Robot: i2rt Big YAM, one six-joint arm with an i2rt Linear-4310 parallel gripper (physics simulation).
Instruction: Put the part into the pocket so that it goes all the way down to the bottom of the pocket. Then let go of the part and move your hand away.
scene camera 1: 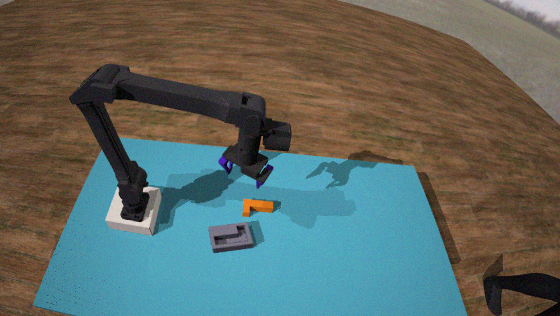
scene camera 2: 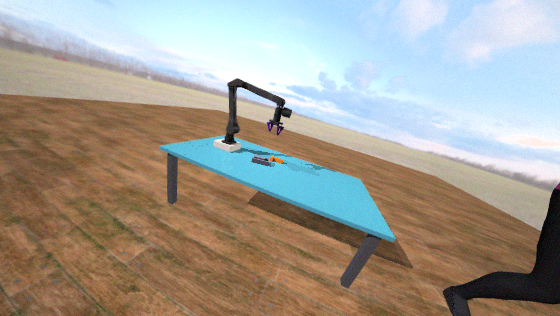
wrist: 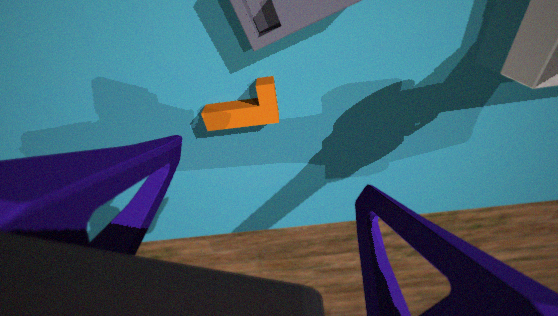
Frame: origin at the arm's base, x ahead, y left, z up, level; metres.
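Seen in the pictures: gripper, fingertip midpoint: (scene camera 1: 243, 180) (scene camera 2: 273, 133) (wrist: 276, 171); arm's base, link origin: (scene camera 1: 135, 207) (scene camera 2: 228, 142).
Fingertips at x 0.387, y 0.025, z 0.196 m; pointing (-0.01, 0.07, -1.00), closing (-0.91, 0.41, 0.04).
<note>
Pixels of each thing's top centre, then the offset from my fingertips to it. Level surfaces: height alone.
- orange L-shaped part, top centre: (wrist: 238, 108) (scene camera 1: 258, 206) (scene camera 2: 276, 158) dx +0.064, dy +0.070, dz -0.223 m
- grey block with the L-shaped pocket, top centre: (scene camera 1: 230, 234) (scene camera 2: 261, 158) dx -0.028, dy -0.067, dz -0.217 m
- blue table, surface height: dz -0.253 m
The orange L-shaped part (scene camera 1: 260, 205) (scene camera 2: 276, 160) (wrist: 245, 115) lies flat on the blue table. The grey block with the L-shaped pocket (scene camera 1: 217, 247) (scene camera 2: 260, 161) (wrist: 310, 17) lies beside it, apart from it; the pocket faces up and holds nothing. In the wrist view the block is cut off by the top edge. My gripper (scene camera 1: 242, 176) (scene camera 2: 274, 130) (wrist: 276, 171) is open and empty, with its purple fingers wide apart. It hangs high above the table. In the wrist view the part lies beyond the line between the fingertips, nearer the left finger.
The arm's white base block (scene camera 1: 114, 214) (scene camera 2: 227, 145) (wrist: 525, 47) stands at the left of the blue table (scene camera 1: 350, 270) (scene camera 2: 320, 185). The table's far edge shows behind the gripper. A person's dark leg (scene camera 1: 525, 282) (scene camera 2: 510, 285) shows at the right, off the table.
</note>
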